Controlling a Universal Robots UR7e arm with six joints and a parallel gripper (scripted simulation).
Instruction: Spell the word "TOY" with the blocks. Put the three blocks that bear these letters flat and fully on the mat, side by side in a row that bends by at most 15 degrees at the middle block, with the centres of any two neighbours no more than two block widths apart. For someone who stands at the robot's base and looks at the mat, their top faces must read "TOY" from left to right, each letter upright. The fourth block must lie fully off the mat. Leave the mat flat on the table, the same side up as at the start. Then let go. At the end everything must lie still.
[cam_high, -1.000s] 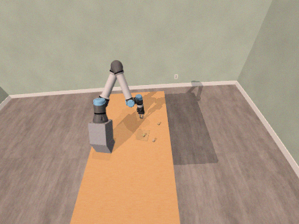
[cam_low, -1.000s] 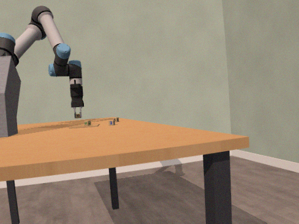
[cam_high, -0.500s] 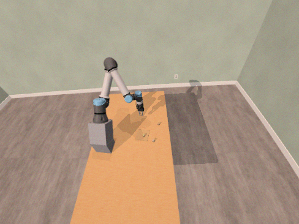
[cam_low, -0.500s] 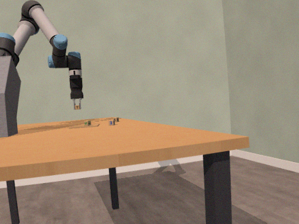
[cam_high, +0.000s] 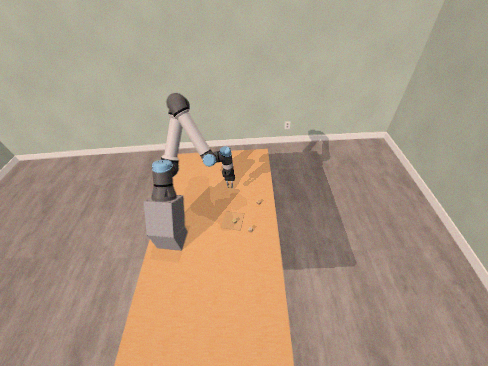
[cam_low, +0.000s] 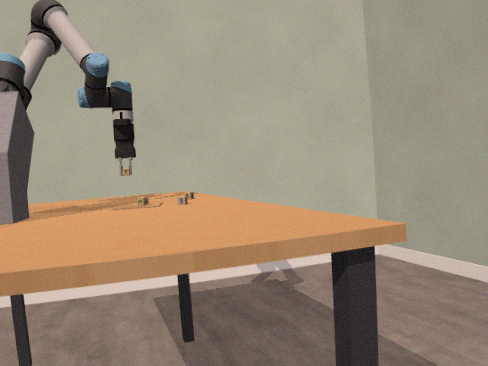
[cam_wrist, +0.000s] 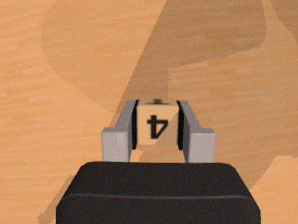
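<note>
Right now my hand is 1 cm above the T block. Also, from my hand: O block 7 cm ahead, 24 cm to the right, 10 cm below; then Y block 19 cm ahead, 29 cm to the right, 11 cm below; then tan mat 5 cm ahead, 23 cm to the right, 12 cm below.
</note>
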